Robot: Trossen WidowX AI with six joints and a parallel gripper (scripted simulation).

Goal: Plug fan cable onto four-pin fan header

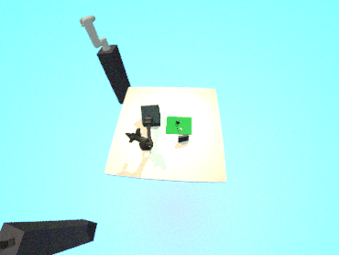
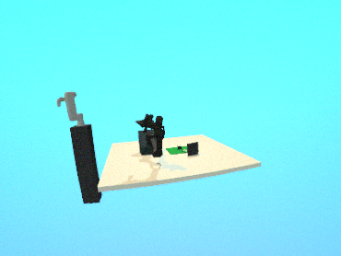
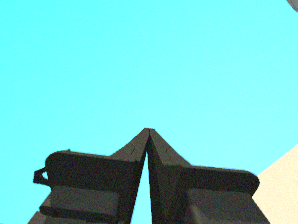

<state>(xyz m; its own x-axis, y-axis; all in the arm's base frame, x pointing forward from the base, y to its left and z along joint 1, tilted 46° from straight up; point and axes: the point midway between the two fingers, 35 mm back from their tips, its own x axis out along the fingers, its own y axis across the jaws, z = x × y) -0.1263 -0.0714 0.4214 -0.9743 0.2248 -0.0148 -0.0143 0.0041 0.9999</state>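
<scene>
Now: gripper tip 440 mm short of the fan cable plug, 390 mm to the right of it and 370 mm above it. From my gripper tip the other things lie so: four-pin fan header (480 mm ahead, 390 mm below, 300 mm to the left); green board (460 mm ahead, 400 mm below, 360 mm to the left); dark fan (520 mm ahead, 330 mm below, 170 mm to the left).
</scene>
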